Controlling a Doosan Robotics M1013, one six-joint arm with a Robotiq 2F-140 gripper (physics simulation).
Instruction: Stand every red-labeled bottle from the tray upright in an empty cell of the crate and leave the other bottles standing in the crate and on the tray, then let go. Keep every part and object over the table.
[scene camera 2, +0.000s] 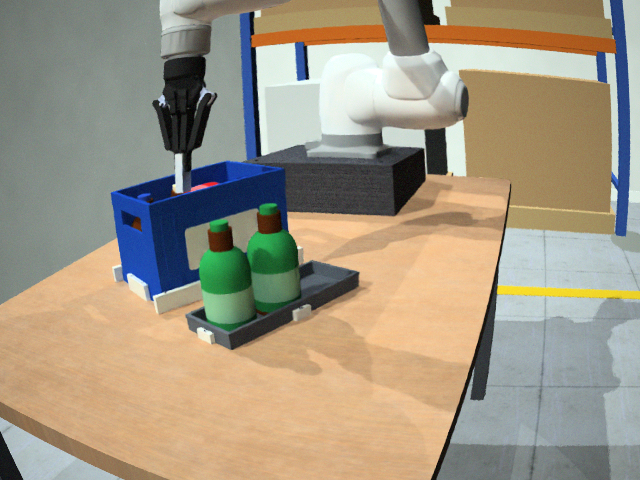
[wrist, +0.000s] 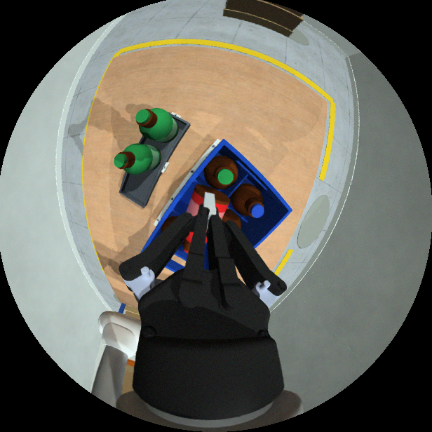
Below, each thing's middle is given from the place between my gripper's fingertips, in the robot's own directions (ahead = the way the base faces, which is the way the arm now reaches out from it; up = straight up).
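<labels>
Measured from my hand, the green-capped brown bottle (wrist: 221, 172) is 40 mm ahead, 20 mm to the right and 80 mm below. The red-labeled bottle (wrist: 222, 200) is 40 mm below my hand, and 70 mm behind it.
</labels>
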